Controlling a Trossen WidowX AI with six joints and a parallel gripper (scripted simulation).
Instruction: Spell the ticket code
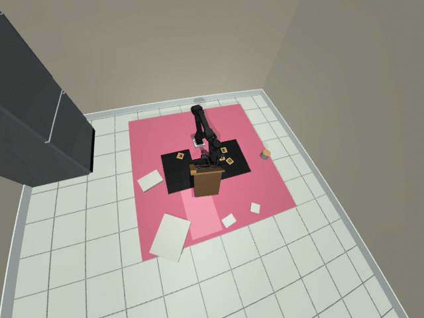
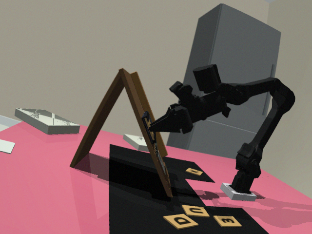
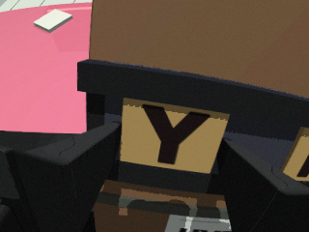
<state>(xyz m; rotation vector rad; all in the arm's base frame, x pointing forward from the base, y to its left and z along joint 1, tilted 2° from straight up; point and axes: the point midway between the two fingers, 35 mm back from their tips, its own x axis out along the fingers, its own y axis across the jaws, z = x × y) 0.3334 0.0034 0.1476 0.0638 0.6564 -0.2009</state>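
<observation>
Now: the white ticket 90 mm below my gripper tip, 60 mm behind it and 40 mm to the right of it. From my gripper tip the other things lie so: black mat (160 mm below, 150 mm behind, 10 mm to the right).
</observation>
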